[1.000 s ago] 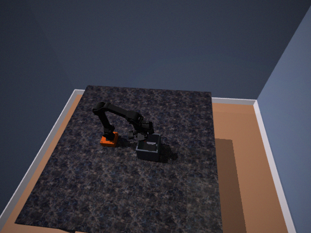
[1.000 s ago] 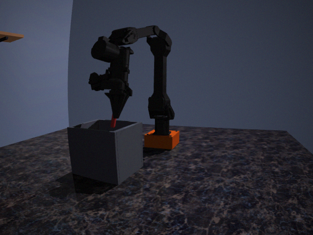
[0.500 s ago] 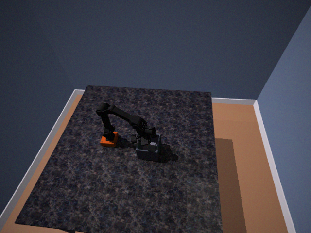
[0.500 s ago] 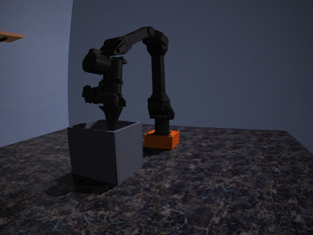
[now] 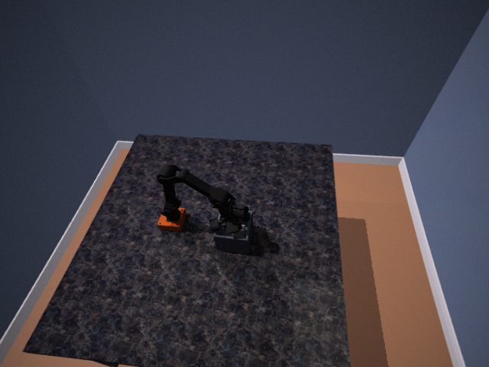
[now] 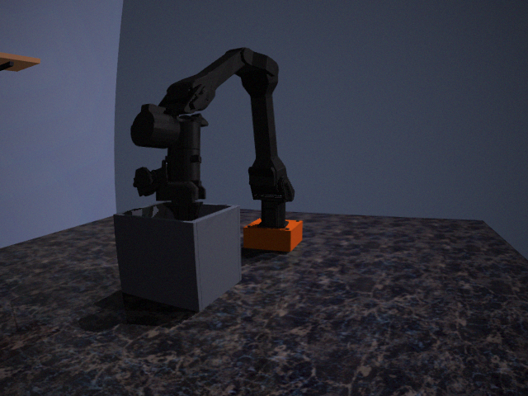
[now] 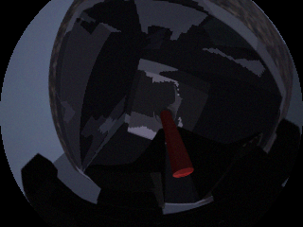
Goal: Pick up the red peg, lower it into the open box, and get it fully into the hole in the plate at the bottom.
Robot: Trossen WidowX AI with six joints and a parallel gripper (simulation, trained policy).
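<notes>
My gripper tip is now 1 cm below the red peg. Round my gripper tip: plate: 1 cm ahead, 1 cm to the right, 3 cm below.
</notes>
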